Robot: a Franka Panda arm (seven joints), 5 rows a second.
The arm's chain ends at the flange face. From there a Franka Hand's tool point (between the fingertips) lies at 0.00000 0.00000 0.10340 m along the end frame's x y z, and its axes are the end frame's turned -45 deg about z.
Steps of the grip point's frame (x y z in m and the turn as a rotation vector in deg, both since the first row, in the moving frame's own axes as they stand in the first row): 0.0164, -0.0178, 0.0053, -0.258, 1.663, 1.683; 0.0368, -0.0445, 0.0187, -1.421, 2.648, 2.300; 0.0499, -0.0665, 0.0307, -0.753, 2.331, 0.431; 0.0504, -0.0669, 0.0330, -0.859, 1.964, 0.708; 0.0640, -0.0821, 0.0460, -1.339, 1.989, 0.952; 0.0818, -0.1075, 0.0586, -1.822, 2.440, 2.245; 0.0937, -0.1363, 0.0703, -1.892, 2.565, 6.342
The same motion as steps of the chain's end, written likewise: -0.0035, -0.0224, 0.0053, 0.993, 1.358, 1.683; -0.0107, -0.0560, 0.0188, 0.868, 2.877, 2.300; -0.0157, -0.0803, 0.0308, 1.116, 2.181, 0.431; -0.0153, -0.0816, 0.0331, 0.781, 1.996, 0.708; -0.0171, -0.1025, 0.0461, 0.460, 2.353, 0.952; -0.0236, -0.1332, 0.0587, 0.437, 3.014, 2.245; -0.0358, -0.1621, 0.0705, 0.476, 3.152, 6.342
